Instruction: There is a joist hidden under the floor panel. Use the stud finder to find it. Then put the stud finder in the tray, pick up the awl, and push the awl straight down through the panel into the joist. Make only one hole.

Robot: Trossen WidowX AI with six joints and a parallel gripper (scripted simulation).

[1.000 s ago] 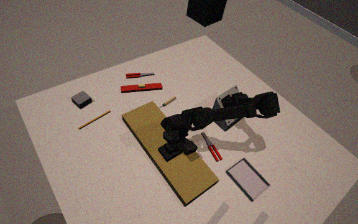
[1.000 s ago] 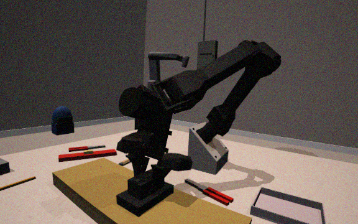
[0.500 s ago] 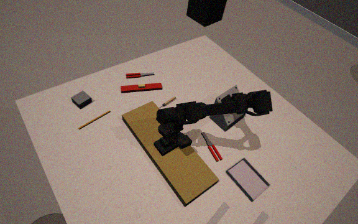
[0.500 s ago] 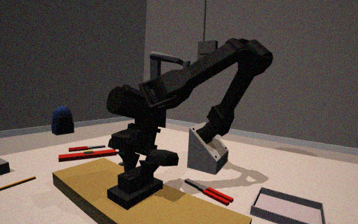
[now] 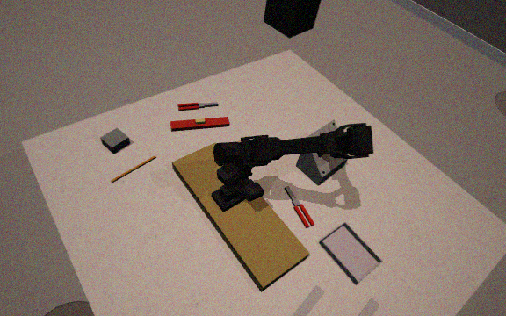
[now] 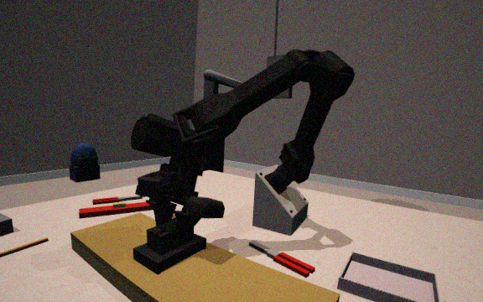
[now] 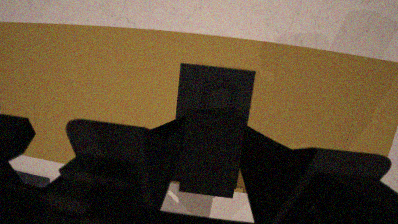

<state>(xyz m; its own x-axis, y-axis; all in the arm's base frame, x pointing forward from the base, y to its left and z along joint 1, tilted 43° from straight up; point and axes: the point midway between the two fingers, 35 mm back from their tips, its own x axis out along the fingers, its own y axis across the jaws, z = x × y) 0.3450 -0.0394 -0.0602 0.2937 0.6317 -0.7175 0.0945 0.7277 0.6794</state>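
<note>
Now: gripper tip 380 mm to the right of the grey tray, 180 mm past it and 50 mm above it. Also, from my gripper tip: stud finder 20 mm above, 10 mm ahead; then pencil 310 mm to the right, 170 mm ahead, 60 mm below; then awl 180 mm to the right, 170 mm behind, 60 mm below.
</note>
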